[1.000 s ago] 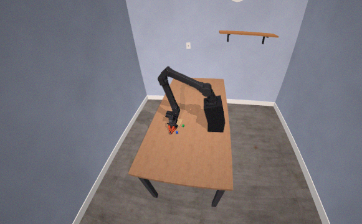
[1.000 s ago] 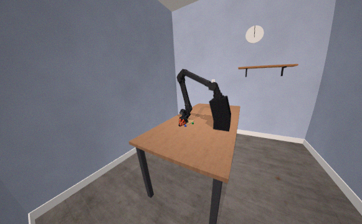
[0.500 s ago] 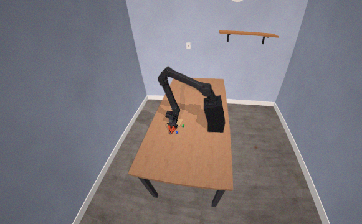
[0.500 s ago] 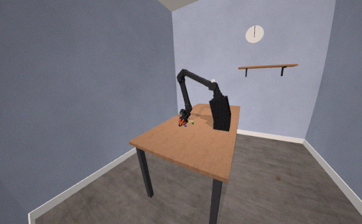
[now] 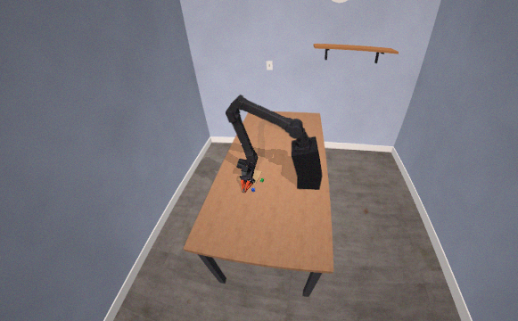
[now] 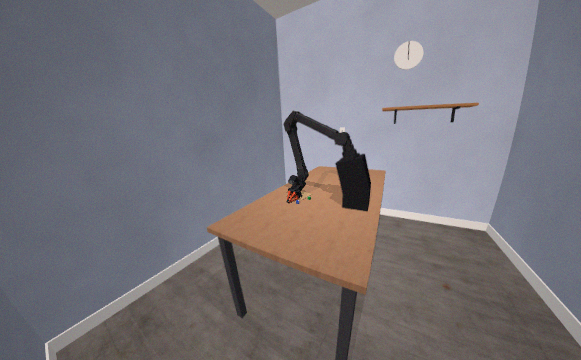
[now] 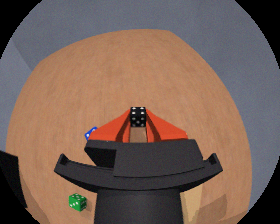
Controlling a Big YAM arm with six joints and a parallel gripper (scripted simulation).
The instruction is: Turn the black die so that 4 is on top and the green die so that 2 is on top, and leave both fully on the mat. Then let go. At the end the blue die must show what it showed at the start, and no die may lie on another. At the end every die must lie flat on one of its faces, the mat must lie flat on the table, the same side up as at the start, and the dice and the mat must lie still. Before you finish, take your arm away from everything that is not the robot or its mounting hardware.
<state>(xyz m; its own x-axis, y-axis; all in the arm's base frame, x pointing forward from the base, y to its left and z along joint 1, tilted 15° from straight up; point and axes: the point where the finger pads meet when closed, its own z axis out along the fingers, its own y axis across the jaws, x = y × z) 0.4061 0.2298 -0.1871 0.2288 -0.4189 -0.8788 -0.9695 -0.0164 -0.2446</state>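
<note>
Right now the black die is right at my hand. Also, from my hand: green die: 80 mm behind, 130 mm to the right; blue die: 60 mm behind, 30 mm to the right; tan mat: 30 mm ahead, 160 mm to the right, 10 mm below.
</note>
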